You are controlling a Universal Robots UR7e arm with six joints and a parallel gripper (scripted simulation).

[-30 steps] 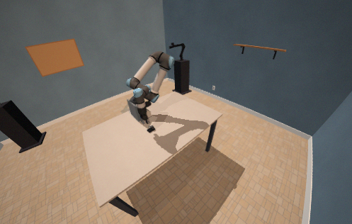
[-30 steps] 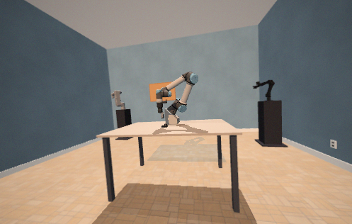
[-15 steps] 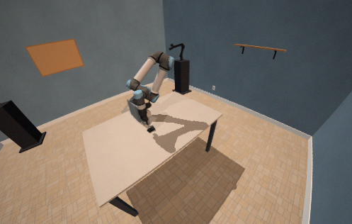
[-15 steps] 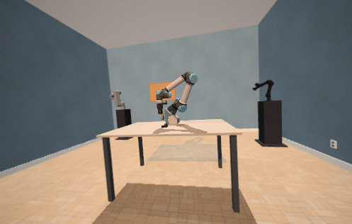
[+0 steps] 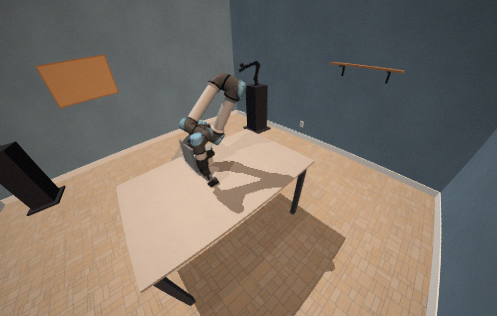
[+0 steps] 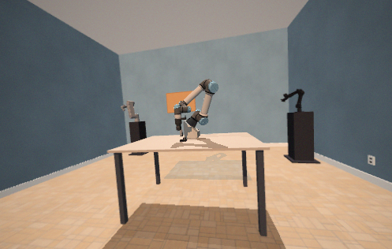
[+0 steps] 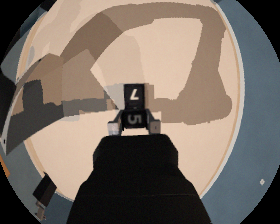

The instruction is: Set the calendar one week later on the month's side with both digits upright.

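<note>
Now: hand 2 cm to the right of the calendar tray and 7 cm above it. The rest, counted from my hand: dark calendar cube 1 cm below.
</note>
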